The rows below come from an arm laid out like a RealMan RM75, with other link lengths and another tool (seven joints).
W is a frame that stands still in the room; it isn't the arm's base.
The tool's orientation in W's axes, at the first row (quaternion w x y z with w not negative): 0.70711, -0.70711, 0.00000, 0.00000
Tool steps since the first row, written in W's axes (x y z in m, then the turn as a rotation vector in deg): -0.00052, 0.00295, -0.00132, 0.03, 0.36, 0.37; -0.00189, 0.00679, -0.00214, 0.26, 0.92, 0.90; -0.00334, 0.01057, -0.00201, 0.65, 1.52, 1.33; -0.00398, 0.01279, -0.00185, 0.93, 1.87, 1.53; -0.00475, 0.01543, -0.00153, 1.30, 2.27, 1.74; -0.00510, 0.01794, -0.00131, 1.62, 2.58, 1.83; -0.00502, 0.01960, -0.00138, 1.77, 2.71, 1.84
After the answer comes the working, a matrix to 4 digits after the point.
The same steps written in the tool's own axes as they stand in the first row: -0.00052, 0.00132, 0.00295, 0.03, -0.37, 0.36; -0.00189, 0.00214, 0.00679, 0.26, -0.90, 0.92; -0.00334, 0.00201, 0.01057, 0.65, -1.33, 1.52; -0.00398, 0.00185, 0.01279, 0.93, -1.53, 1.87; -0.00475, 0.00153, 0.01543, 1.30, -1.74, 2.27; -0.00510, 0.00131, 0.01794, 1.62, -1.83, 2.58; -0.00502, 0.00138, 0.01960, 1.77, -1.84, 2.71
The tool's axes in the first row as the columns of a matrix, in W's axes (rounded; the answer above uses it unrounded):
1.0000, 0.0000, 0.0000
0.0000, 0.0000, 1.0000
0.0000, -1.0000, 0.0000

